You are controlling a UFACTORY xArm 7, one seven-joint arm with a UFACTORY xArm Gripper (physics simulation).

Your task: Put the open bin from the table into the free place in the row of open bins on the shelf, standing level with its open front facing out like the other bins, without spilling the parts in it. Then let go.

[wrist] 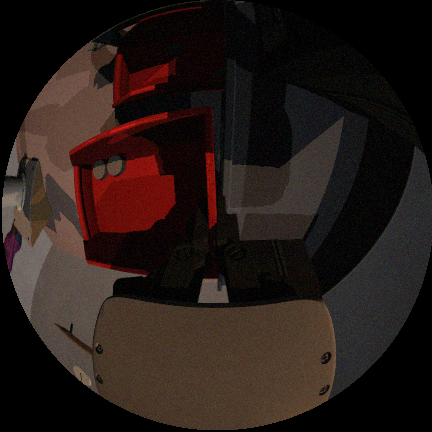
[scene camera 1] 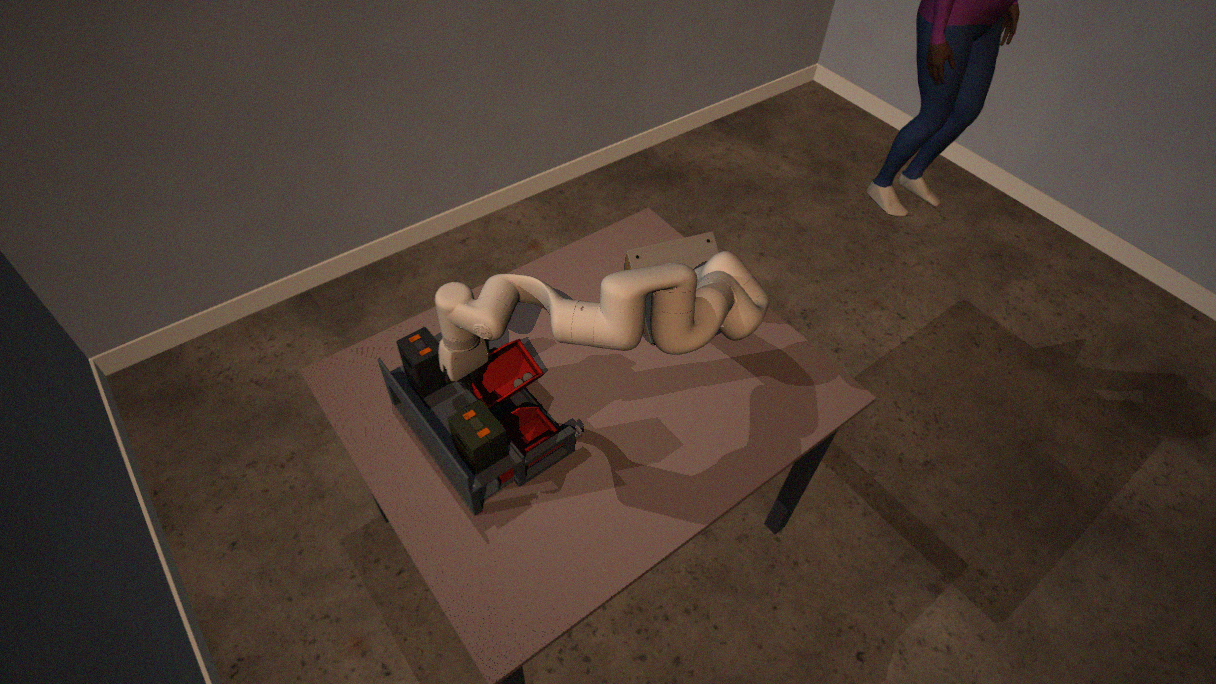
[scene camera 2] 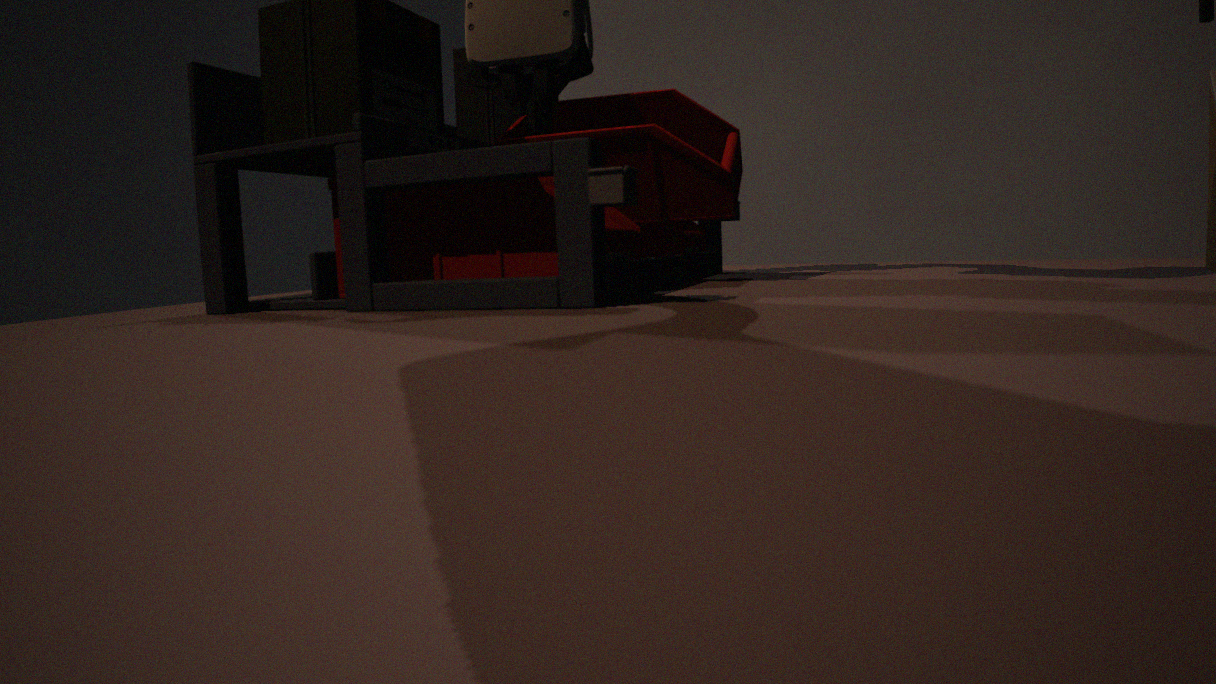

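Note:
My gripper is shut on the back wall of the red open bin. Two grey round parts lie in the bin near its front. The held bin is at the front of the dark grey shelf, high up, and its open front reaches out past the shelf's front post. Whether it is quite level is hard to tell. Another red bin sits in the row beside and below it. The floor of the free place is hidden under the held bin.
Two dark cases with orange latches, one nearer scene camera 1 and one farther, stand on the shelf's top. The arm's base is at the far side of the table. A person is near the far wall.

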